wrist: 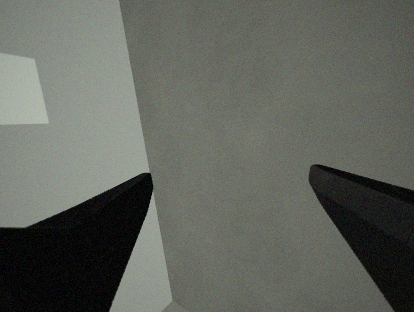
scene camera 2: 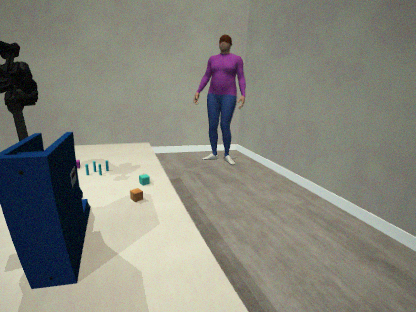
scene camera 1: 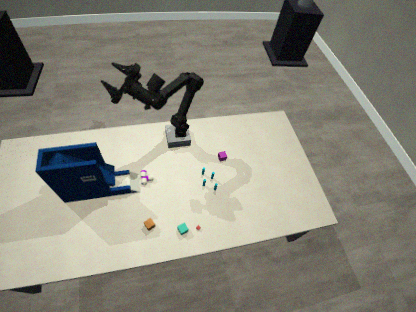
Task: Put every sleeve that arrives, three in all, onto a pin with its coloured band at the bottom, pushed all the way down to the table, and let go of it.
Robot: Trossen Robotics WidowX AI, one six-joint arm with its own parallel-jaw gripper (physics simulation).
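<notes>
White sleeve pieces with magenta bands (scene camera 1: 144, 176) lie close together on the table at the mouth of the blue chute (scene camera 1: 75, 185) (scene camera 2: 25, 215); they are too small to count surely. Several thin teal pins (scene camera 1: 212, 175) (scene camera 2: 100, 169) stand upright in a group right of the middle of the table, and no sleeve shows on them. My gripper (scene camera 1: 108, 73) is open and empty, raised high beyond the table's back edge, far from sleeves and pins. In the wrist view the gripper (wrist: 230, 172) has its fingers wide apart in front of a bare wall.
A magenta cube (scene camera 1: 222, 156) (scene camera 2: 78, 164) lies behind the pins. An orange cube (scene camera 1: 149, 224) (scene camera 2: 136, 195), a teal cube (scene camera 1: 183, 228) (scene camera 2: 144, 179) and a small red cube (scene camera 1: 198, 227) lie near the front edge. A person (scene camera 2: 222, 75) stands on the floor past the table.
</notes>
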